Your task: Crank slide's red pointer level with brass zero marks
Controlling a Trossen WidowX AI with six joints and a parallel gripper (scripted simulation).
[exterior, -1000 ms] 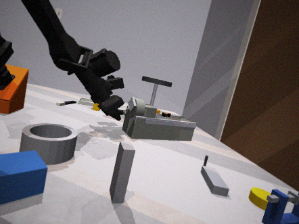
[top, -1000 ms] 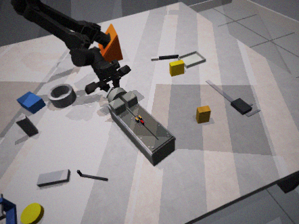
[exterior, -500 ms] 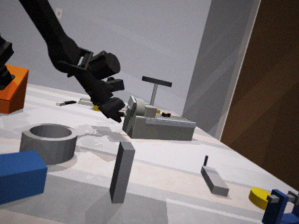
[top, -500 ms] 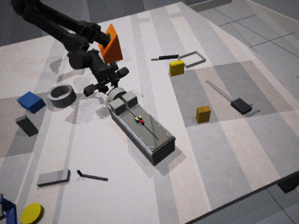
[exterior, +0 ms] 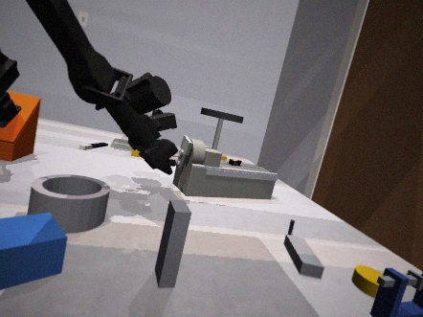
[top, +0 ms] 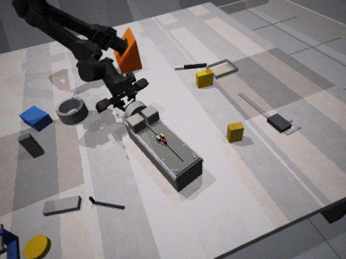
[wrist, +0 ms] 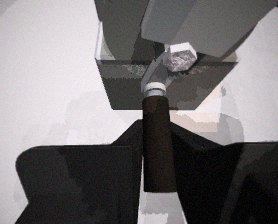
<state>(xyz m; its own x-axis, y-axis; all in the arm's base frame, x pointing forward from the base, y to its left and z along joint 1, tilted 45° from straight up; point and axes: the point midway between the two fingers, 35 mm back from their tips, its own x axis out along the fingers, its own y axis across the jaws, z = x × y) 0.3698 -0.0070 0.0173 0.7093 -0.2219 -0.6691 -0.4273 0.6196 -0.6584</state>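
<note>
Now: gripper tip 2 cm below the dark crank handle, 2 cm past it and 1 cm to the left of it. The rest, counted from my gripper tip: black hex key 26 cm ahead, 13 cm to the right, 3 cm below; blue block 35 cm to the right, 13 cm behind, 2 cm below; red pointer 17 cm ahead, 7 cm to the left, 5 cm above.
</note>
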